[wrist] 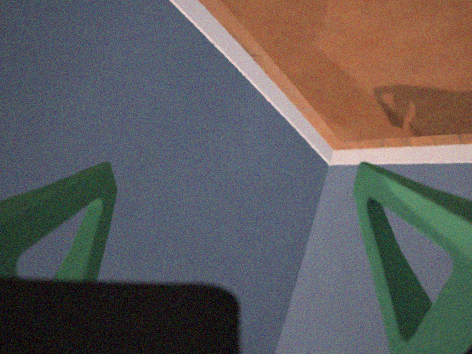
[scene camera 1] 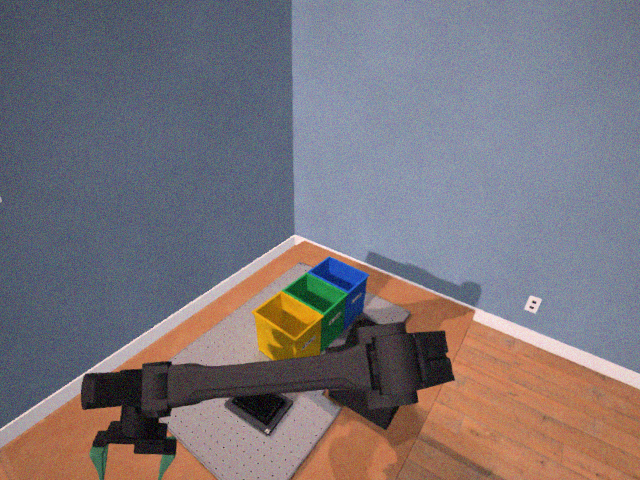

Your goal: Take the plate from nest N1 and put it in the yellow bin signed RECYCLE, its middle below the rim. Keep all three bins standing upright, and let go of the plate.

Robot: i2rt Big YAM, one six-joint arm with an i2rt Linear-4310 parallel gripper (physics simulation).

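Places are measured from the arm's base along level axes (x ahead, y left, z up), in centimetres.
Pixels of known places: gripper, between the fingertips: [wrist: 235, 175].
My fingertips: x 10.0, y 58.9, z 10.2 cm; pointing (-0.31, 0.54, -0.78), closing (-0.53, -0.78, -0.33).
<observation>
Behind a point stands the place of what it marks.
The yellow bin [scene camera 1: 265, 338] {x 31.1, y 10.5, z -5.6 cm} stands upright on the grey mat in the scene view, with a sign too small to read. A dark square nest [scene camera 1: 243, 416] {x 18.8, y 29.7, z -13.1 cm} with a small pale label at its near corner lies on the mat, partly behind the arm. Its inside is black; I cannot tell the plate apart from it, nor read the label. My gripper [scene camera 1: 131, 471] {x 10.0, y 58.9, z 10.2 cm} [wrist: 235, 175] {x 10.0, y 58.9, z 10.2 cm} is open and empty, with green fingers spread wide. It hangs at the lower left of the scene view, left of the nest and well away from the bin. Neither nest nor bin shows in the wrist view.
A green bin [scene camera 1: 327, 336] {x 19.4, y -6.1, z -8.7 cm} and a blue bin [scene camera 1: 354, 313] {x 20.6, y -22.4, z -10.5 cm} stand upright in a row behind the yellow one. The arm [scene camera 1: 268, 379] {x -5.7, y 36.8, z 36.2 cm} stretches across the scene view in front of the grey mat [scene camera 1: 217, 348] {x 45.6, y 20.6, z -14.2 cm}. Two blue walls meet in a corner behind.
</observation>
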